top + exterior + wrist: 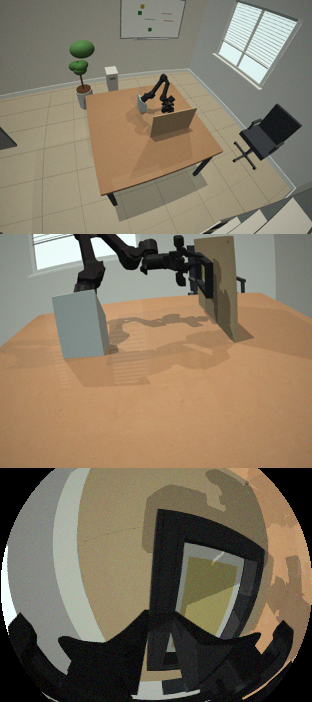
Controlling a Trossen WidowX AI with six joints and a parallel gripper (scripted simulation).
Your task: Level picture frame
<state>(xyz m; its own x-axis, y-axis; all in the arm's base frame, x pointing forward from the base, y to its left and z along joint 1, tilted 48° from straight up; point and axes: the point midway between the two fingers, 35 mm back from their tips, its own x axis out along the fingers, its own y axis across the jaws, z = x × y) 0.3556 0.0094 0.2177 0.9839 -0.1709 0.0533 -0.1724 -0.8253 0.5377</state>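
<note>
The black picture frame is 1 cm ahead of my gripper tip, 1 cm to the left of it and 5 cm below it. From my gripper tip the other things lie so: tan wall board 2 cm ahead, 7 cm below.
</note>
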